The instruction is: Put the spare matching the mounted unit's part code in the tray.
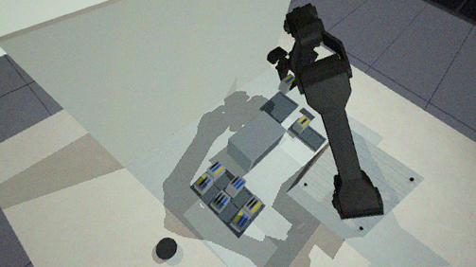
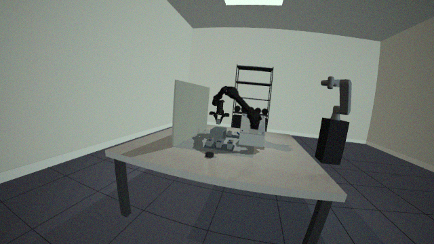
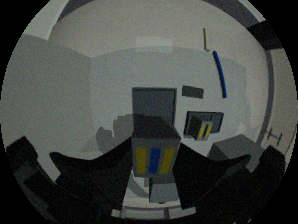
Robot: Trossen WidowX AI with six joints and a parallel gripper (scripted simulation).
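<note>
Right now the dark flat tray is 1 cm behind my gripper tip, 1 cm to the left of it and 11 cm below it. The rest, counted from my gripper tip: grey holder: 16 cm behind, 3 cm to the left, 10 cm below; grey spare: 2 cm above; striped spare: 12 cm behind, 3 cm to the left, 7 cm below.
</note>
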